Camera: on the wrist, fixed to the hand. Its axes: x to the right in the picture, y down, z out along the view.
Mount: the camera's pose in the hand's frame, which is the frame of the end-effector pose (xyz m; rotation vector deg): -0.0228 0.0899 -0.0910 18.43 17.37 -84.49
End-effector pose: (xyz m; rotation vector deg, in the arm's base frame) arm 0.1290 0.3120 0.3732 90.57 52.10 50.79
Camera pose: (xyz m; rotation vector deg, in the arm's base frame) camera 0.0478 0.3159 0.4746 34.61 117.62 -7.07
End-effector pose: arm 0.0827 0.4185 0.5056 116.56 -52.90 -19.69
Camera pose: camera 0.0725 0.4562 0.6295 150.34 52.08 -35.91
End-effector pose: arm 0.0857 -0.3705 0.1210 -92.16 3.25 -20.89
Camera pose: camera 0.0564 -0.4593 0.0308 -57.34 -54.50 -93.76
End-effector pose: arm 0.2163 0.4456 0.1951 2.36 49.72 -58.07
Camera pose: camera 0.2228 0.5494 0.1172 -12.21 54.83 -147.43
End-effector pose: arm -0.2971 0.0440 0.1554 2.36 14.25 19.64
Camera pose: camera -0.3699 0.1207 0.0800 6.31 32.12 -67.04
